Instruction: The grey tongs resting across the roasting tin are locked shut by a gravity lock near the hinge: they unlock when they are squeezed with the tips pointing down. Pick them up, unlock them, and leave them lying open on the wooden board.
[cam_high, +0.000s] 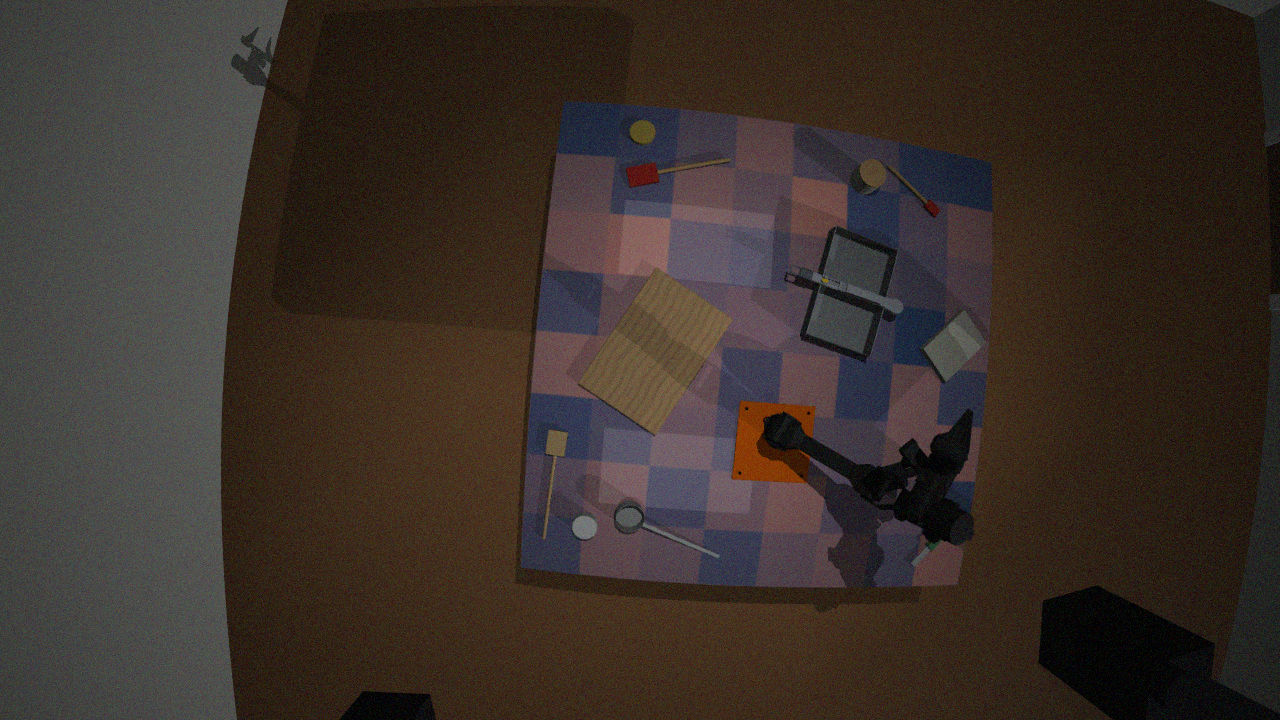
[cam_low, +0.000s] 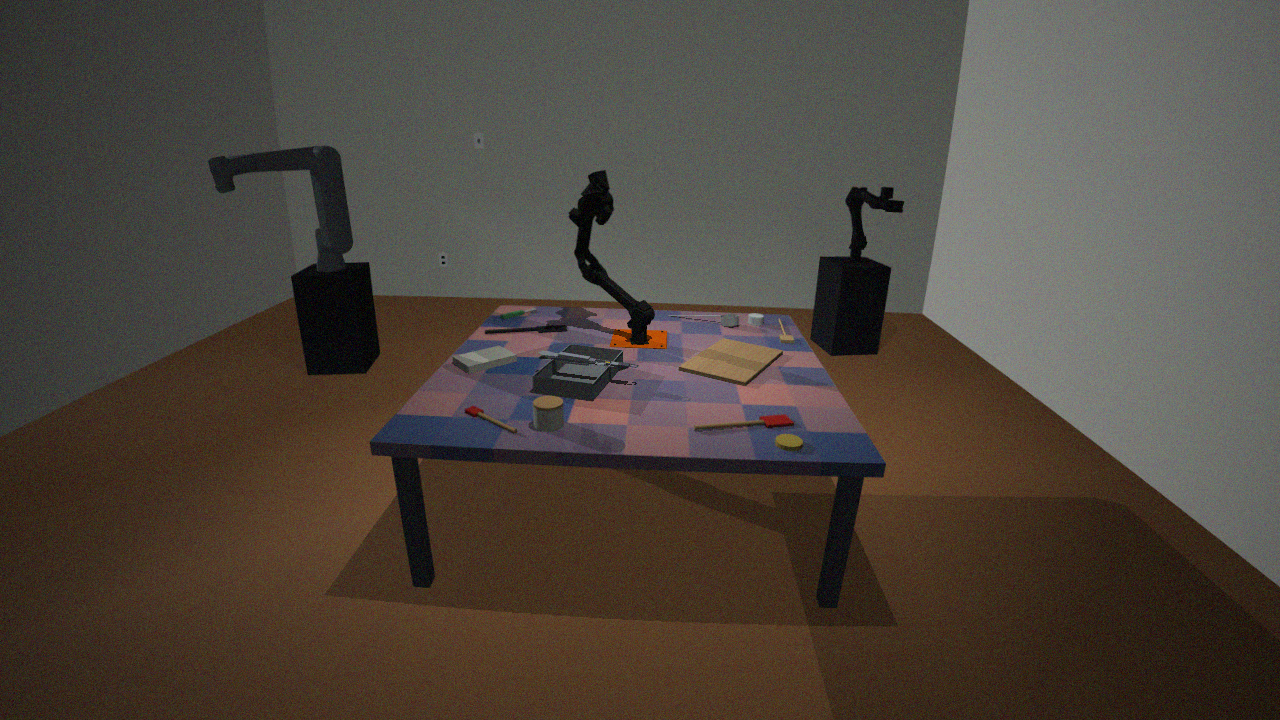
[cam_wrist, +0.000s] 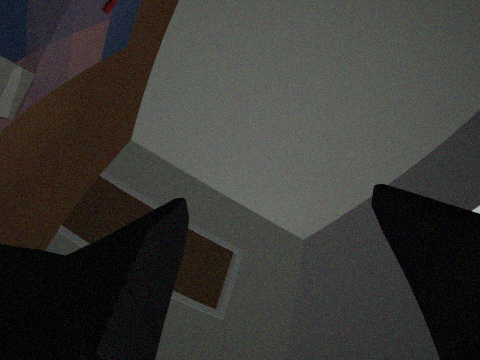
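My gripper tip is now 31 cm short of the yellow lock piece, 8 cm to the right of it and 45 cm above it. The rest, counted from my gripper tip: grey roasting tin: 28 cm ahead, 49 cm below; black spatula: 24 cm behind, 17 cm to the right, 51 cm below; white block: 11 cm ahead, 32 cm to the right, 50 cm below.
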